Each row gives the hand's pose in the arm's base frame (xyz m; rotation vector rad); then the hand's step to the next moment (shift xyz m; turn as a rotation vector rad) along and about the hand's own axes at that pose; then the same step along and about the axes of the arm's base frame.
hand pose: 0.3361 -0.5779 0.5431 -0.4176 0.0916 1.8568
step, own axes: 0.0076 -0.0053 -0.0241 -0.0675 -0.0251 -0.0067
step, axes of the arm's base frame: 0.0087 0.0021 -0.0242 0.0429 -0.0548 0.0196
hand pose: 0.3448 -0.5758 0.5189 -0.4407 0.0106 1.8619
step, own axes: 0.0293 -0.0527 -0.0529 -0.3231 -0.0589 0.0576
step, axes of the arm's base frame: 0.0562 0.0326 -0.0470 0.1228 -0.2629 0.1643
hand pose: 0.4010 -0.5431 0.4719 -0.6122 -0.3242 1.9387
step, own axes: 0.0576 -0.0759 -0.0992 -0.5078 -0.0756 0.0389
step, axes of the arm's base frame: 0.0930 0.0802 -0.0619 0.2084 -0.4229 0.2070
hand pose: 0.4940 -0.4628 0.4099 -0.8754 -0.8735 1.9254
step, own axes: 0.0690 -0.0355 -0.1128 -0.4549 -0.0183 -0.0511
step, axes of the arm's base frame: 0.0779 0.1027 -0.0460 0.2379 -0.3784 0.1005
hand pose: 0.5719 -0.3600 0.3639 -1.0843 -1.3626 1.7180
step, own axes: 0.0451 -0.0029 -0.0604 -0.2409 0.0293 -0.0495
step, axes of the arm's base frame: 0.0359 0.0652 -0.0122 0.1458 -0.1998 0.0129
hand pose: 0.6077 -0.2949 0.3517 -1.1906 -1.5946 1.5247
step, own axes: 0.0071 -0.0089 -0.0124 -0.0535 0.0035 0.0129
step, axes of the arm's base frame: 0.0067 0.0123 0.0094 0.0104 -0.0541 0.0025
